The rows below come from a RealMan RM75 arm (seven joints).
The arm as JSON. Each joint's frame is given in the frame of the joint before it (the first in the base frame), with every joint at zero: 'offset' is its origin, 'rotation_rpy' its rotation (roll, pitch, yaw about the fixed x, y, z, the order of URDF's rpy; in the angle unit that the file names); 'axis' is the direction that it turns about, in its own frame. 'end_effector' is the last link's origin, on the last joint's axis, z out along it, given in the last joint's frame.
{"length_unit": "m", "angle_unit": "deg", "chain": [
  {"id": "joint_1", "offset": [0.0, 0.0, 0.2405], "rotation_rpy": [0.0, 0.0, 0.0], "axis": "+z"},
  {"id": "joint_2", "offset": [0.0, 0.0, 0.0], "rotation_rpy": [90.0, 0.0, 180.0], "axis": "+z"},
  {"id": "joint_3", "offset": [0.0, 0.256, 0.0], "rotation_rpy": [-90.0, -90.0, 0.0], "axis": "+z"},
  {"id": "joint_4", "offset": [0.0, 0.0, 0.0], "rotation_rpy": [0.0, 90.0, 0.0], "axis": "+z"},
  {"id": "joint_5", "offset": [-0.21, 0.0, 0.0], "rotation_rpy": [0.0, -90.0, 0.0], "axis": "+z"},
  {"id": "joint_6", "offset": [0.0, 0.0, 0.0], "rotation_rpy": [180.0, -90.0, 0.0], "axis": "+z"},
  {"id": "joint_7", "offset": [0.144, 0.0, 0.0], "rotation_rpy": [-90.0, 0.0, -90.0], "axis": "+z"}
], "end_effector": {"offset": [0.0, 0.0, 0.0], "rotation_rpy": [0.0, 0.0, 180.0]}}
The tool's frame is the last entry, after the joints.
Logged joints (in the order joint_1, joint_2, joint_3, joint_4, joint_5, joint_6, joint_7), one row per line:
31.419 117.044 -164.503 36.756 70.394 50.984 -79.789
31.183 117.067 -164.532 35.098 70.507 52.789 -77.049
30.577 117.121 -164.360 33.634 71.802 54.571 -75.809
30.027 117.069 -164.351 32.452 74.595 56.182 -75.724
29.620 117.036 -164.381 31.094 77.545 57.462 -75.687
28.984 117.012 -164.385 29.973 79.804 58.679 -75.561
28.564 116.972 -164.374 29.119 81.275 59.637 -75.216
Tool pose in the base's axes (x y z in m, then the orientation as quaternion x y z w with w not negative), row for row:
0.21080 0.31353 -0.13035 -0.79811 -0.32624 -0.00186 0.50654
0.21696 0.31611 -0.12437 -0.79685 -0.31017 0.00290 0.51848
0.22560 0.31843 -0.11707 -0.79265 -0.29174 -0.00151 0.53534
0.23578 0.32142 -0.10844 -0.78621 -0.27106 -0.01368 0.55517
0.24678 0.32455 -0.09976 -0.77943 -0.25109 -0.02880 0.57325
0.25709 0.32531 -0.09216 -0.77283 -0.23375 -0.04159 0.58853
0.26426 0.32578 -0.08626 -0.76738 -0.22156 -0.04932 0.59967
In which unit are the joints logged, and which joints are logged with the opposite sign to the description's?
The joints are logged in degrees. Opposite sign: joint_4, joint_6.
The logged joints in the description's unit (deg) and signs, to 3 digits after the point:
31.419 117.044 -164.503 -36.756 70.394 -50.984 -79.789
31.183 117.067 -164.532 -35.098 70.507 -52.789 -77.049
30.577 117.121 -164.360 -33.634 71.802 -54.571 -75.809
30.027 117.069 -164.351 -32.452 74.595 -56.182 -75.724
29.620 117.036 -164.381 -31.094 77.545 -57.462 -75.687
28.984 117.012 -164.385 -29.973 79.804 -58.679 -75.561
28.564 116.972 -164.374 -29.119 81.275 -59.637 -75.216

